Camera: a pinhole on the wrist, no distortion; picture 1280 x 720 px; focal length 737.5 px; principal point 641.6 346.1 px. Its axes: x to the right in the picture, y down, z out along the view. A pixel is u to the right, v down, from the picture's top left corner.
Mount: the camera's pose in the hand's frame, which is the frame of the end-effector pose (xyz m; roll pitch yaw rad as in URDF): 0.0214 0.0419 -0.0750 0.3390 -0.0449 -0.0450
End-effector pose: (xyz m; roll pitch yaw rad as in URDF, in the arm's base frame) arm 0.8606 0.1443 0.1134 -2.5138 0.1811 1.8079
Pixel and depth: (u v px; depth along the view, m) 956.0 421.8 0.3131
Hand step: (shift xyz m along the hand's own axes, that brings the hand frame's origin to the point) 0.1376 -0.0372 0.2367
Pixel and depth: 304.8 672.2 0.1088
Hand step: -0.0331 0.0536 0.0413
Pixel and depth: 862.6 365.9 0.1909
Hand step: 0.0677 -0.0189 0.1091
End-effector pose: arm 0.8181 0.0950 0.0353 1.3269 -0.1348 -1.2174
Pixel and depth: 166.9 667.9 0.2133
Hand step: -0.1253 0.0654 0.1507
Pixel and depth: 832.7 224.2 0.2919
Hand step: 0.0788 -0.1034 0.1874
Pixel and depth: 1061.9 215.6 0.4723
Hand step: 0.2607 -0.2050 0.3543
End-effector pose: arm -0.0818 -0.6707 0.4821 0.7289 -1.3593 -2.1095
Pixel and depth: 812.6 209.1 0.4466
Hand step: 0.0969 -0.1885 0.3228
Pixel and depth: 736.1 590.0 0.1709
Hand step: 0.0350 0.0378 0.1058
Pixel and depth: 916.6 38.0 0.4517
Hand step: 0.1584 -0.2928 0.2954
